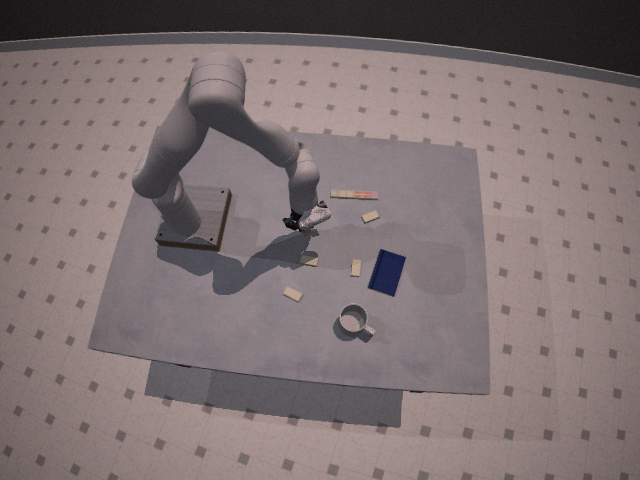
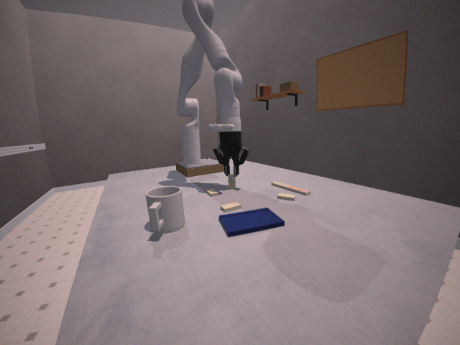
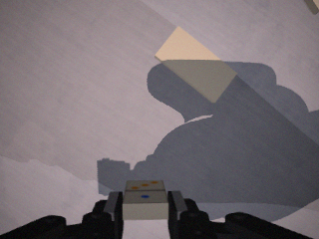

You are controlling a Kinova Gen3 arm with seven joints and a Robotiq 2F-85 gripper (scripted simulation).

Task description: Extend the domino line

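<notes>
Now: the cream domino 40 mm below my hand.
</notes>
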